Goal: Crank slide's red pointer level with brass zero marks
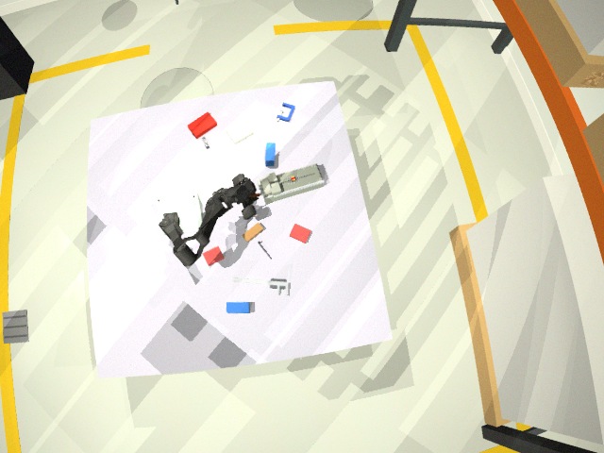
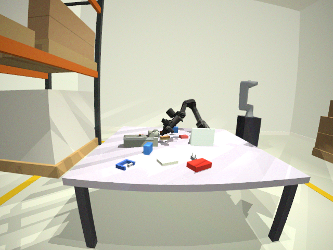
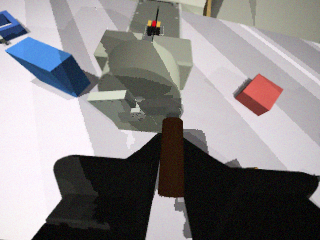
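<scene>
The crank lies 10 mm to the left of my gripper tip and 20 mm above it. Also, from my gripper tip: red pointer: 160 mm ahead, 60 mm to the left, 10 mm above; orange-brown crank handle: 20 mm behind, 20 mm above; brown block: 40 mm behind, 140 mm to the right, 60 mm below.
</scene>
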